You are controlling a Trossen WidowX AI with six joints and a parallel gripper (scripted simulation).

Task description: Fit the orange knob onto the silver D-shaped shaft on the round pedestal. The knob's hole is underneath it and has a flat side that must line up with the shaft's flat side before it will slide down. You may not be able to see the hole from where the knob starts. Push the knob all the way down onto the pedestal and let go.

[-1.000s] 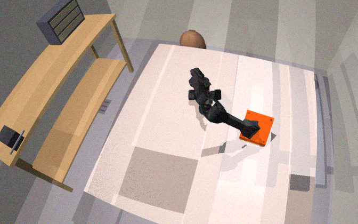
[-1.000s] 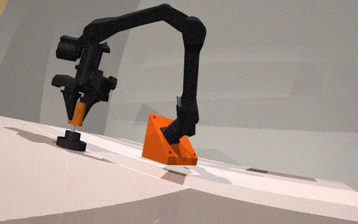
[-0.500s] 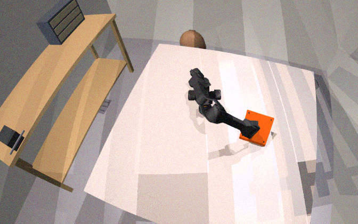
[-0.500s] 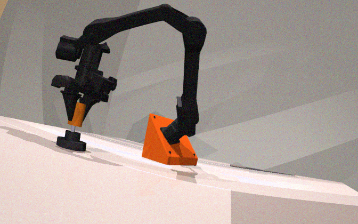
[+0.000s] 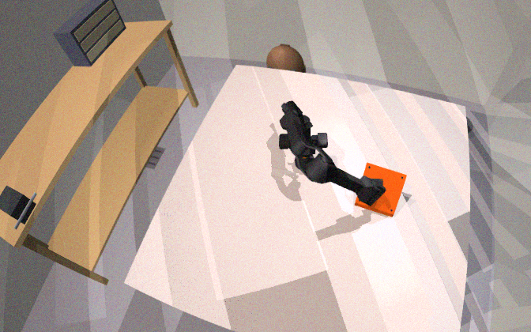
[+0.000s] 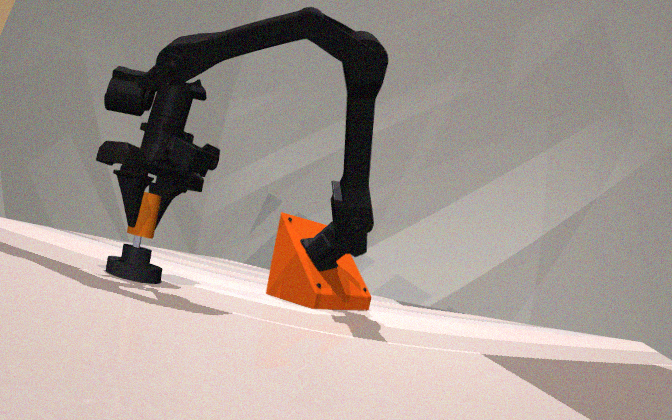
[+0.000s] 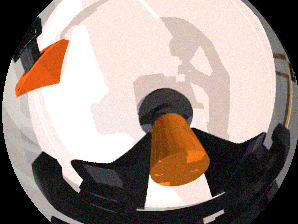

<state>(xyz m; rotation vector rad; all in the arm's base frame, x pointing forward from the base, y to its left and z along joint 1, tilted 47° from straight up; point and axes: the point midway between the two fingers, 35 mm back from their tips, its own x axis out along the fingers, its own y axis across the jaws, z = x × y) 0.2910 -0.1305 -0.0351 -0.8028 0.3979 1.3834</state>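
Right now the orange knob is 30 mm above my gripper tip. From my gripper tip the other things lie so: round pedestal 40 mm below.
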